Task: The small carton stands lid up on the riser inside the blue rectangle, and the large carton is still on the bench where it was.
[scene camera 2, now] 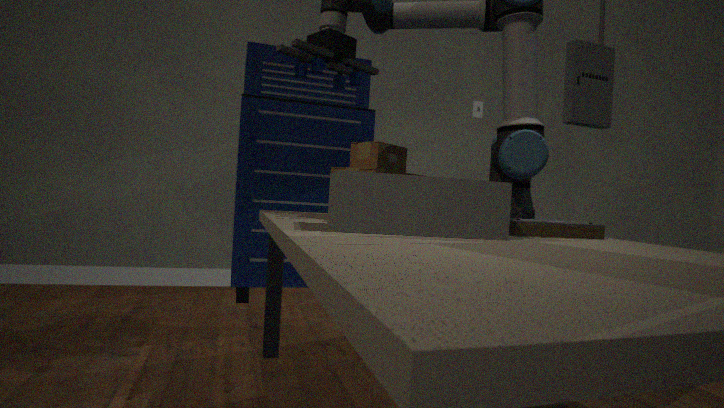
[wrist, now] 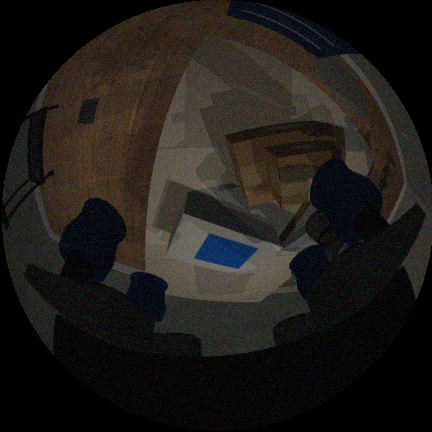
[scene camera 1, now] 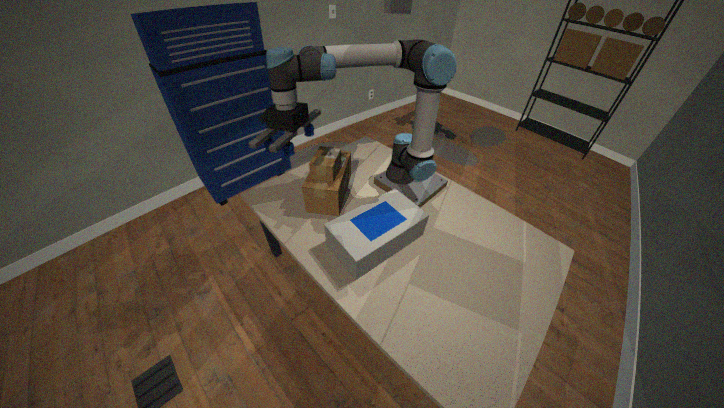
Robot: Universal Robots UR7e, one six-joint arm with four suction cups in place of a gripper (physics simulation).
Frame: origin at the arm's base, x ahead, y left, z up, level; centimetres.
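Seen in the pictures: hand, its tool point: (scene camera 2: 328, 80) (wrist: 222, 249) (scene camera 1: 290, 141); arm's base, origin of its link: (wrist: 318, 221) (scene camera 1: 400, 175).
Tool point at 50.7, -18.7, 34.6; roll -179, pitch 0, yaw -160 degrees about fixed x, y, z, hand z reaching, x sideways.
Observation:
Pixels of each thing's top centre, then the offset from my tool point to it, as dx, dy, dz. Level surfaces: height alone.
- small carton, centre of its top: (wrist: 314, 177) (scene camera 2: 379, 145) (scene camera 1: 325, 155) -18.6, -2.6, -15.8
- large carton, centre of its top: (wrist: 303, 162) (scene camera 2: 383, 172) (scene camera 1: 328, 167) -20.9, -3.6, -23.7
- bench, height of its surface: dz -38.6
- white riser, centre of its top: (scene camera 2: 415, 177) (wrist: 225, 253) (scene camera 1: 378, 219) -10.7, +31.4, -26.5
- bare blue rectangle, centre of its top: (wrist: 225, 253) (scene camera 1: 378, 219) -10.7, +31.4, -26.5
The small carton (scene camera 1: 324, 167) (scene camera 2: 377, 156) (wrist: 305, 162) rests lid up on the large carton (scene camera 1: 321, 196) (wrist: 245, 170), which stands on the bench (scene camera 1: 471, 283) (scene camera 2: 455, 293) (wrist: 172, 125). In the scene camera 2 view the riser hides most of the large carton. The white riser (scene camera 1: 387, 261) (scene camera 2: 420, 205) (wrist: 184, 240) stands beside the cartons, with the bare blue rectangle (scene camera 1: 378, 220) (wrist: 226, 251) on its top. My gripper (scene camera 1: 291, 139) (scene camera 2: 321, 75) (wrist: 224, 250) is open, tilted, its blue cups holding nothing, higher than the cartons and apart from them.
The arm's base plate (scene camera 1: 383, 181) is bolted down behind the riser. A tall blue cabinet (scene camera 1: 202, 106) (scene camera 2: 303, 126) (wrist: 300, 30) stands behind the cartons' end of the bench. A black shelf rack (scene camera 1: 569, 105) stands at the far wall. A grey wall box (scene camera 2: 589, 86) hangs behind the arm.

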